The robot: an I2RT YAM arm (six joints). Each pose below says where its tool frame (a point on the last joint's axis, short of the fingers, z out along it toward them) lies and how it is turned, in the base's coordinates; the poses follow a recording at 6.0 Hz.
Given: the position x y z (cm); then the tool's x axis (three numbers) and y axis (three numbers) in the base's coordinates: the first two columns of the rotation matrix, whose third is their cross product.
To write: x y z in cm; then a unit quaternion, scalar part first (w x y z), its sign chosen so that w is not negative. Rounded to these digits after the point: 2 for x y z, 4 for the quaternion.
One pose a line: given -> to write
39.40 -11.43 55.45 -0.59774 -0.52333 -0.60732 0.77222 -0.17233 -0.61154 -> 39.40 -11.43 55.45 0.4293 0.1299 0.4791 -0.7545
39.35 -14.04 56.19 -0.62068 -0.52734 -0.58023 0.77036 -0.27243 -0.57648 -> 39.35 -14.04 56.19 0.4130 0.1382 0.4396 -0.7856
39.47 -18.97 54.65 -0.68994 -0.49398 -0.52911 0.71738 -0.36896 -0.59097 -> 39.47 -18.97 54.65 0.3708 0.1324 0.4219 -0.8167
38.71 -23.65 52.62 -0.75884 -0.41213 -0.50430 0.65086 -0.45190 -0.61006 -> 38.71 -23.65 52.62 0.3164 0.1431 0.4171 -0.8399
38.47 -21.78 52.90 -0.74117 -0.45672 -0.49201 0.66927 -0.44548 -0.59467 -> 38.47 -21.78 52.90 0.3351 0.1308 0.4062 -0.8400
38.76 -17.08 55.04 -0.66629 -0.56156 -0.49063 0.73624 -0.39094 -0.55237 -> 38.76 -17.08 55.04 0.3926 0.1126 0.3878 -0.8263
